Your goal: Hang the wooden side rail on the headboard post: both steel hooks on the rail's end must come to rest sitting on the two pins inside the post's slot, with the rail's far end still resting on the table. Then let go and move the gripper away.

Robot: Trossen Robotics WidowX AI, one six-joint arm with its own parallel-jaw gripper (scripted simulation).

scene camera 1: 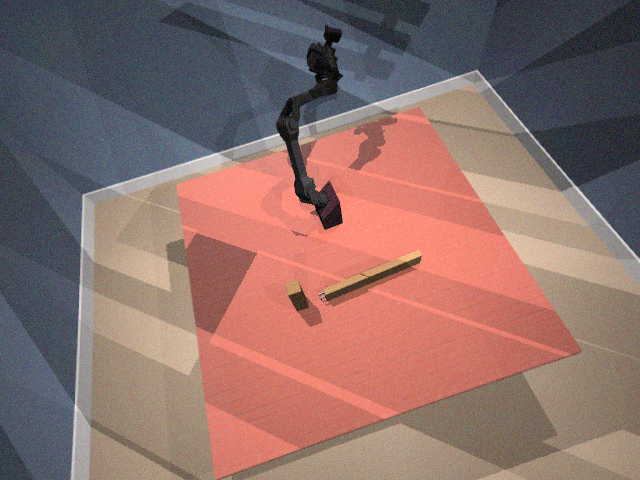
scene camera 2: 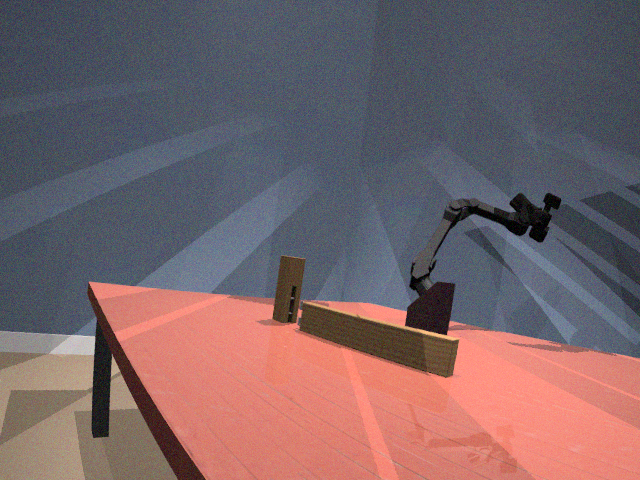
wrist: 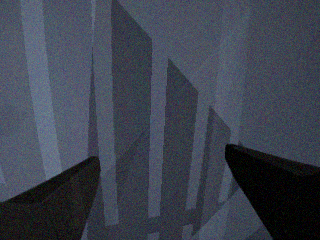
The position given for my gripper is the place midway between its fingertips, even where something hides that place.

Note:
My gripper (wrist: 163, 157) is open, holding nothing. Further things: a wooden side rail (scene camera 2: 431, 352) and a headboard post (scene camera 2: 291, 269).
The wooden side rail also shows in scene camera 1 (scene camera 1: 413, 258). The wrist view does not show the wooden side rail: it is out of frame.

